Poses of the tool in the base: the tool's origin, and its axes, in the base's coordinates. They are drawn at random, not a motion.
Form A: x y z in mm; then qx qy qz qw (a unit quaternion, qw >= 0).
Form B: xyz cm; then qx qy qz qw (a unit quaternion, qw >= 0). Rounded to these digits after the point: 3 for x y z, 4 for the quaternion.
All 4 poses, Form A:
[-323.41 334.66 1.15 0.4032 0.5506 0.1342 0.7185]
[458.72 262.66 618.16 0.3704 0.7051 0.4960 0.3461]
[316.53 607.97 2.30 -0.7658 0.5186 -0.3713 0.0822]
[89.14 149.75 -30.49 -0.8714 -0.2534 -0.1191 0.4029]
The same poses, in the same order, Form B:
[-32.341 33.466 0.115 0.4032 0.5506 0.1342 0.7185]
[45.872 26.266 61.816 0.3704 0.7051 0.4960 0.3461]
[31.653 60.797 0.230 -0.7658 0.5186 -0.3713 0.0822]
[8.914 14.975 -3.049 -0.8714 -0.2534 -0.1191 0.4029]

